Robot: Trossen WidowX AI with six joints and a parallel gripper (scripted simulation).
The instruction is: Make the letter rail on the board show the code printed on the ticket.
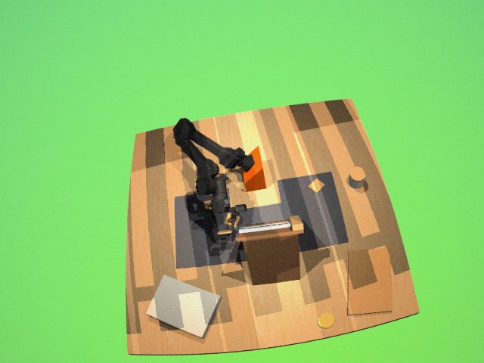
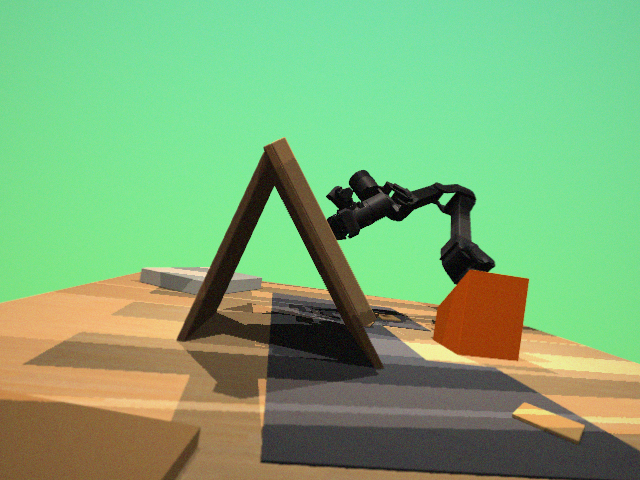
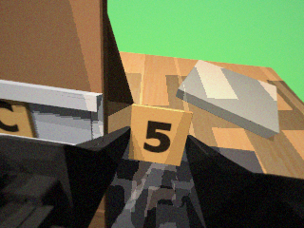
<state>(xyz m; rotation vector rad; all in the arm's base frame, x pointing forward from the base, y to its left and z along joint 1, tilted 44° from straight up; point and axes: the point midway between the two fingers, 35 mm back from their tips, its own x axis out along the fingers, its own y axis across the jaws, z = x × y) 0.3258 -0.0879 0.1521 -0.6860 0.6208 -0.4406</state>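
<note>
The white ticket lies 2 cm behind my gripper tip, 18 cm to the left of it and 8 cm below it. From my gripper tip the other things lie so: dark mat (14 cm behind, 15 cm to the left, 17 cm below); then flat tan slab (35 cm ahead, 53 cm to the left, 16 cm below).
</note>
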